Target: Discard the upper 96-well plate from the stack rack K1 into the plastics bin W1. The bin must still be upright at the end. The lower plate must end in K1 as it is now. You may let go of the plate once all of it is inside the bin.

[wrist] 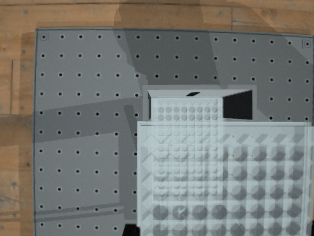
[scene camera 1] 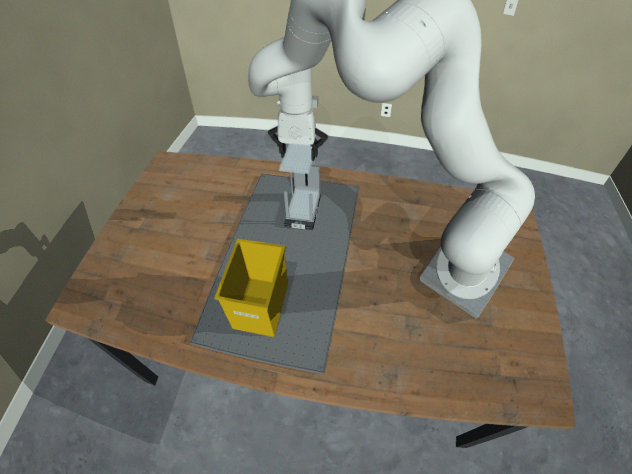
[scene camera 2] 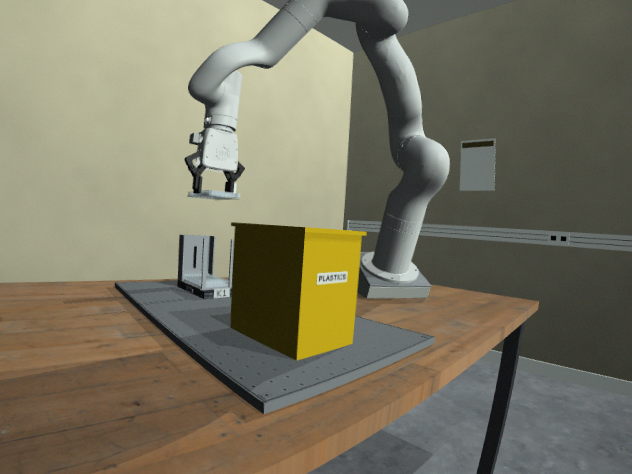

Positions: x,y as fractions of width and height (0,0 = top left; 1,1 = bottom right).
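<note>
There's a 96-well plate (scene camera 1: 0.47,0.34) that I can see, and there's my gripper (scene camera 2: 0.34,0.41). I'm also seeing a 96-well plate (wrist: 0.63,0.46), along with a grey rack post (wrist: 0.78,0.45).
</note>
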